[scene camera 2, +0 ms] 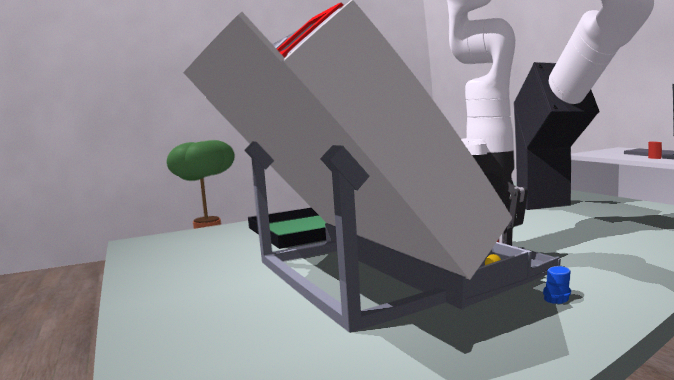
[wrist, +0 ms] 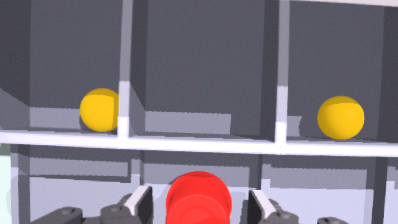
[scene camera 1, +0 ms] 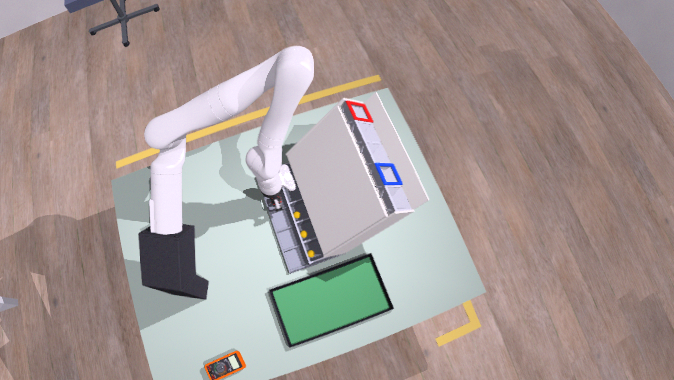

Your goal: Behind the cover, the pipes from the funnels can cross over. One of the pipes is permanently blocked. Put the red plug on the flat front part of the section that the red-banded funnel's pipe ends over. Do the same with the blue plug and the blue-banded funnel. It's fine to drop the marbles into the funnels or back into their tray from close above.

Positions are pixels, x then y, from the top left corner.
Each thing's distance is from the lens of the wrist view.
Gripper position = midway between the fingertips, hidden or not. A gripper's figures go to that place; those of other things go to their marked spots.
my gripper (wrist: 200, 204): 17 cm
yellow marble (wrist: 99, 108): 16 cm
yellow marble (wrist: 340, 117): 16 cm
